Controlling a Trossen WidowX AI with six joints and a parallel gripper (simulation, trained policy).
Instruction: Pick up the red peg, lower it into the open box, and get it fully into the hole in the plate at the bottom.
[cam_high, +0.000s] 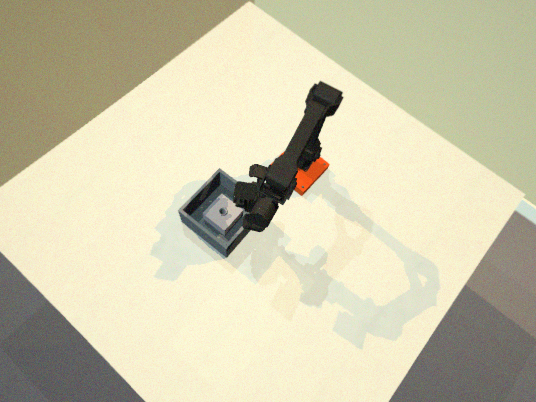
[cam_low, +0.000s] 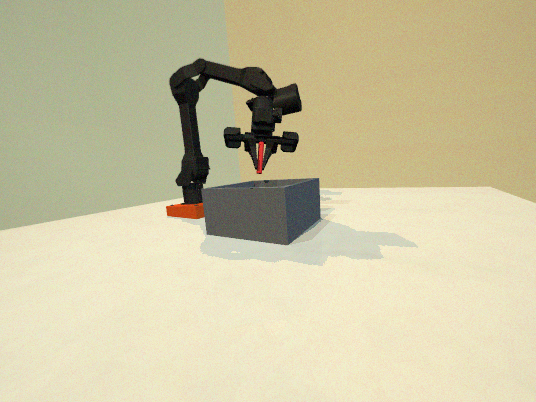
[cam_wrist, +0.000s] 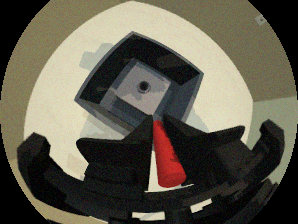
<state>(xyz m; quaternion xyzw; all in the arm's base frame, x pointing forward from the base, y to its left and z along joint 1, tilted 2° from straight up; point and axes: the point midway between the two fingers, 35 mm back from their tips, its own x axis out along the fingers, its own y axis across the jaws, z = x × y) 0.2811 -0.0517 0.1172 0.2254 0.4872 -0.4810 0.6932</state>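
Now: the light plate 80 mm below my gripper tip, 50 mm to the right of it and 30 mm ahead of it. From my gripper tip the other things lie so: red peg 30 mm above, 20 mm to the left; grey box 100 mm below, 50 mm to the right, 30 mm ahead.
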